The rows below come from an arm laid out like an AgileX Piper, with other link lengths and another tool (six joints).
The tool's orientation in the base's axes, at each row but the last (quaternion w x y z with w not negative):
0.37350, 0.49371, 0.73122, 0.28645
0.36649, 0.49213, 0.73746, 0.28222
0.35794, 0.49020, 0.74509, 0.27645
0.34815, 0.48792, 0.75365, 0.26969
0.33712, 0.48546, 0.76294, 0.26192
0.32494, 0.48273, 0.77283, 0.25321
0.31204, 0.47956, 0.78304, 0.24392
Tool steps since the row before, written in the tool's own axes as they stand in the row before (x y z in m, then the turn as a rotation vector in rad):
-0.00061, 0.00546, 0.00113, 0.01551, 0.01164, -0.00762
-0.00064, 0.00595, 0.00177, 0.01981, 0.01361, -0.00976
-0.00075, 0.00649, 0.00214, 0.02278, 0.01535, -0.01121
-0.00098, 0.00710, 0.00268, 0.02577, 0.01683, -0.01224
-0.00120, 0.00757, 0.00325, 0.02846, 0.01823, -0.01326
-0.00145, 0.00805, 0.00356, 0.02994, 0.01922, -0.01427
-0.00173, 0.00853, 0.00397, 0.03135, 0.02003, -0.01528
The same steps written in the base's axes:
0.00385, 0.00139, 0.00383, -0.00403, 0.01819, 0.00933
0.00469, 0.00162, 0.00378, -0.00582, 0.02278, 0.01095
0.00538, 0.00181, 0.00388, -0.00684, 0.02609, 0.01236
0.00628, 0.00196, 0.00391, -0.00768, 0.02934, 0.01331
0.00713, 0.00210, 0.00375, -0.00849, 0.03228, 0.01428
0.00781, 0.00222, 0.00370, -0.00914, 0.03396, 0.01526
0.00857, 0.00236, 0.00353, -0.00987, 0.03549, 0.01615

